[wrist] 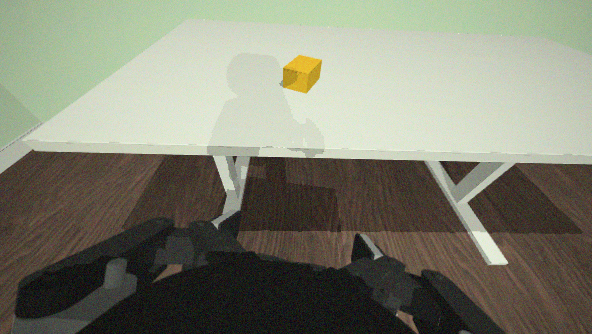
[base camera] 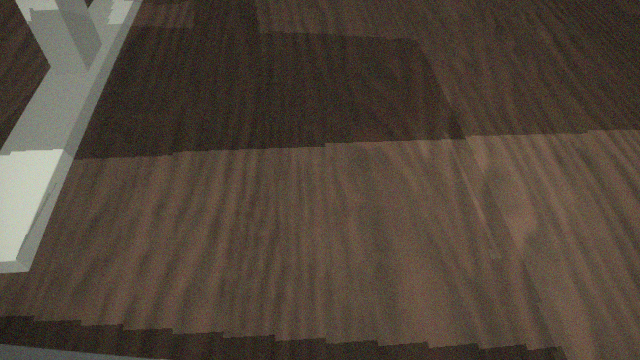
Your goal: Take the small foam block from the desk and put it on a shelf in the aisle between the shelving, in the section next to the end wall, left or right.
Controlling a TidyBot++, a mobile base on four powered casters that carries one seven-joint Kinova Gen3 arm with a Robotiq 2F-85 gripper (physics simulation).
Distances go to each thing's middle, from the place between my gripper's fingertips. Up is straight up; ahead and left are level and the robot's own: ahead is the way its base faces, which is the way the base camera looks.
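Relative to the yellow foam block [wrist: 303,72], my gripper is at present 6 cm above it, 4 cm to the right of it and 43 cm short of it.
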